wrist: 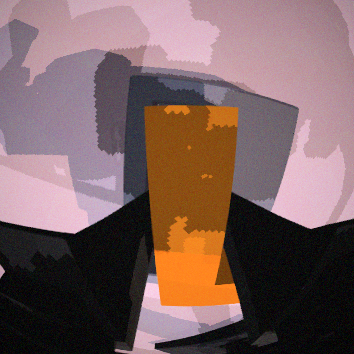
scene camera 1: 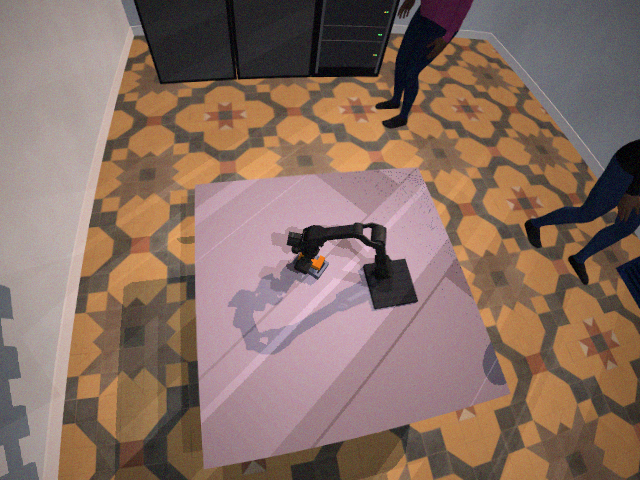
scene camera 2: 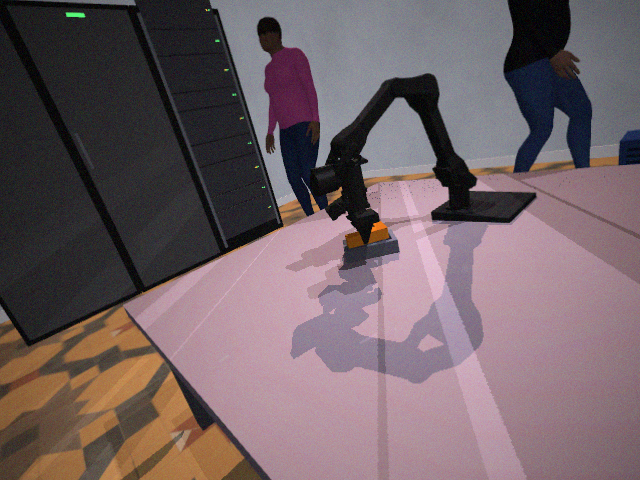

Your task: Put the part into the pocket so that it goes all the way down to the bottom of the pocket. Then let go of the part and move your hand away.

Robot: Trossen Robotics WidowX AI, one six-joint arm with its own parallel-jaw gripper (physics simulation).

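Pixels of known places: gripper, fingertip midpoint: (wrist: 186, 195) (scene camera 1: 308, 261) (scene camera 2: 364, 241); arm's base, link origin: (wrist: 241, 342) (scene camera 1: 380, 273) (scene camera 2: 459, 205).
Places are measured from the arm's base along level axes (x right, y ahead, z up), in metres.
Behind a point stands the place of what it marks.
Note:
The orange part (scene camera 1: 318, 262) {x 0.133, y 0.270, z 0.041 m} (scene camera 2: 381, 233) {x 0.119, y 0.287, z 0.028 m} (wrist: 192, 170) {x 0.181, y 0.323, z 0.041 m} is a block with a step at its near end in the wrist view. It is over the opening of the grey pocket block (scene camera 1: 322, 270) {x 0.101, y 0.259, z 0.011 m} (scene camera 2: 383, 249) {x 0.108, y 0.311, z -0.006 m} (wrist: 262, 150) {x 0.208, y 0.295, z 0.012 m}, roughly in line with it. In scene camera 2 its upper portion stands above the grey rim and its lower edge is hidden behind that rim. How deep it sits cannot be told. A thin dark sliver of the opening shows at its far end in the wrist view. My gripper (scene camera 1: 310, 263) {x 0.162, y 0.307, z 0.012 m} (scene camera 2: 366, 238) {x 0.162, y 0.307, z 0.012 m} (wrist: 186, 195) {x 0.162, y 0.307, z 0.012 m} is shut on the orange part, with black fingers on both sides.
The arm's black base plate (scene camera 1: 395, 294) {x -0.117, y -0.024, z -0.008 m} (scene camera 2: 504, 204) {x -0.118, y -0.008, z -0.008 m} stands on the pink table (scene camera 1: 248, 403) {x -0.319, y 0.736, z -0.024 m} (scene camera 2: 320, 423) {x -0.028, y 0.788, z -0.024 m}, to the right of the pocket block. Dark cabinets (scene camera 1: 273, 41) (scene camera 2: 77, 129) and two people stand beyond the table. Arm shadows lie across the table.

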